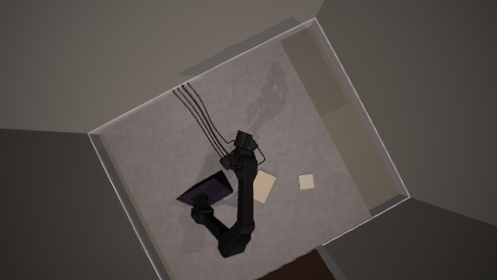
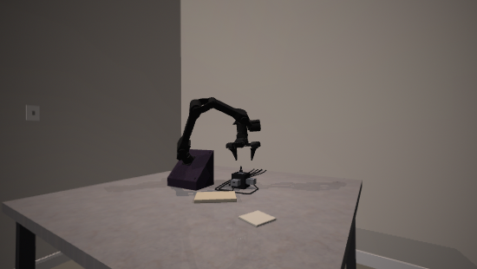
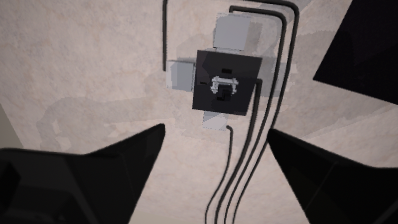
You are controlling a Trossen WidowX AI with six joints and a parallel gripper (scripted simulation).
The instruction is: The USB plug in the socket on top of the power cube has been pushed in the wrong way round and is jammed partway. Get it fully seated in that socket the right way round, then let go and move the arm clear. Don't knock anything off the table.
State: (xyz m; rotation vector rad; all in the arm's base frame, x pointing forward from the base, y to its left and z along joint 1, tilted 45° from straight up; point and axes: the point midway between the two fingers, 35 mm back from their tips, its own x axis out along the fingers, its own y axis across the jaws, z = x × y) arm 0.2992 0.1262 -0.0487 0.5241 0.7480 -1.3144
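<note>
The dark USB plug is 10 mm behind my gripper tip, 20 mm to the right of it and 50 mm below it. Round my gripper tip: tan slab (10 mm ahead, 260 mm to the right, 140 mm below); then USB socket (10 mm behind, 20 mm to the right, 80 mm below); then tan square tile (280 mm ahead, 370 mm to the right, 140 mm below).
</note>
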